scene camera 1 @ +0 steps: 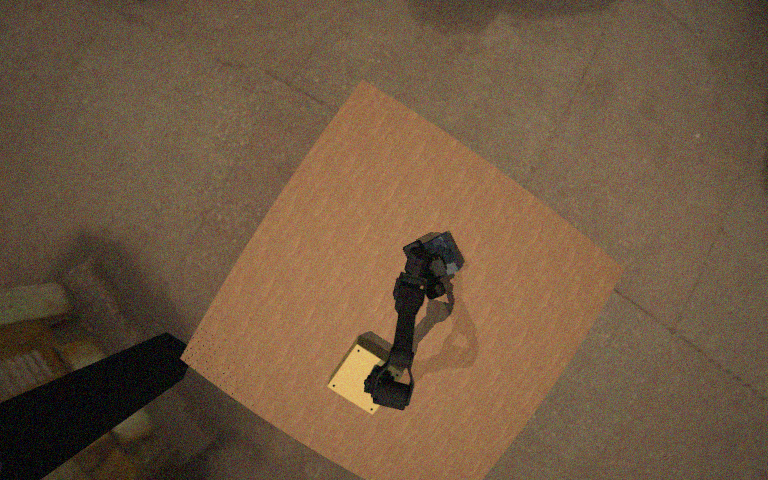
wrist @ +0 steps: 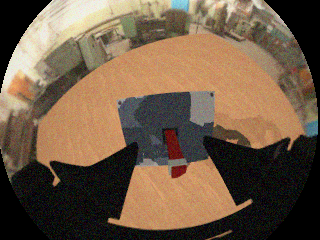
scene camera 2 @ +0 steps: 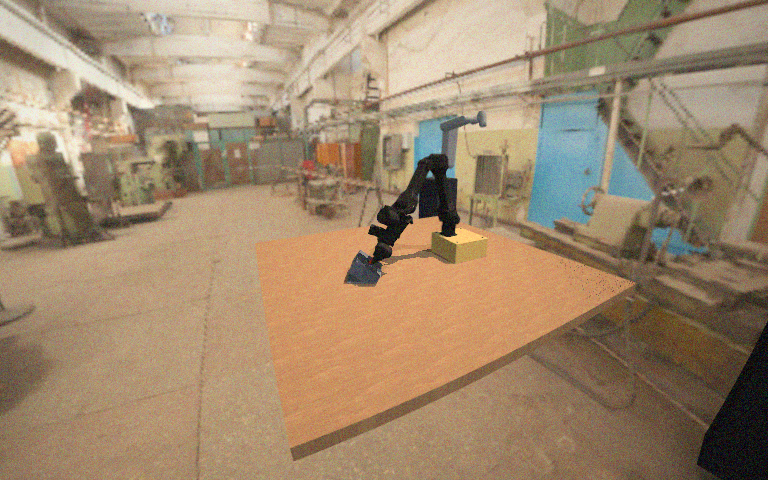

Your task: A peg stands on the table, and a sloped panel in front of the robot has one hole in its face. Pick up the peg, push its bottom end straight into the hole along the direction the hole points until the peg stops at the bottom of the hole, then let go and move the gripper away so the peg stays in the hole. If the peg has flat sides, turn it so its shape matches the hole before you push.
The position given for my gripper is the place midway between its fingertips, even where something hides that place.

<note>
My gripper (scene camera 1: 433, 261) is open and holds nothing. Further things: a sloped panel (scene camera 1: 443, 246).
My gripper shows as well in the wrist view (wrist: 171, 143) and in scene camera 2 (scene camera 2: 372, 259). The sloped panel is seen too in the wrist view (wrist: 143, 118) and in scene camera 2 (scene camera 2: 360, 268).
</note>
